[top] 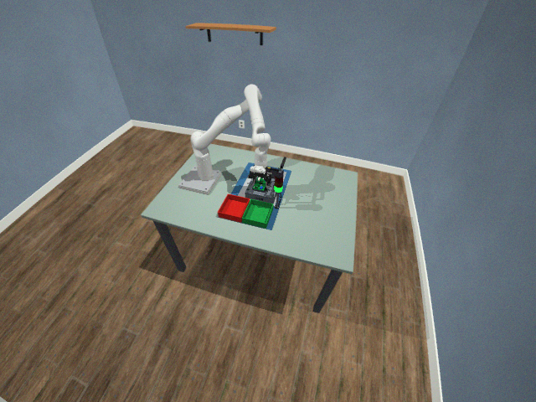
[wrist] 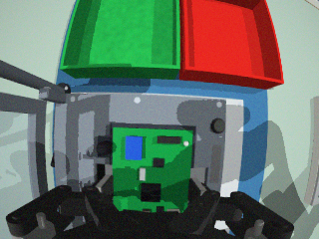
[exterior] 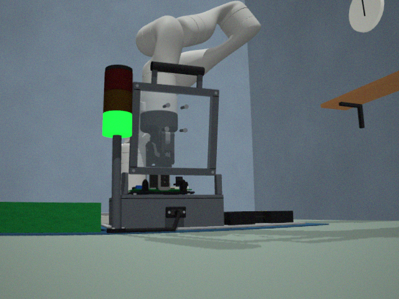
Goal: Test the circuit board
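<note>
My gripper is now 1 cm above the green circuit board. Also, from my hand: red bin 22 cm to the right, 7 cm below, 6 cm behind; green bin 19 cm to the right, 8 cm ahead, 7 cm below; clear lid 11 cm ahead, 10 cm above, 2 cm to the left.
</note>
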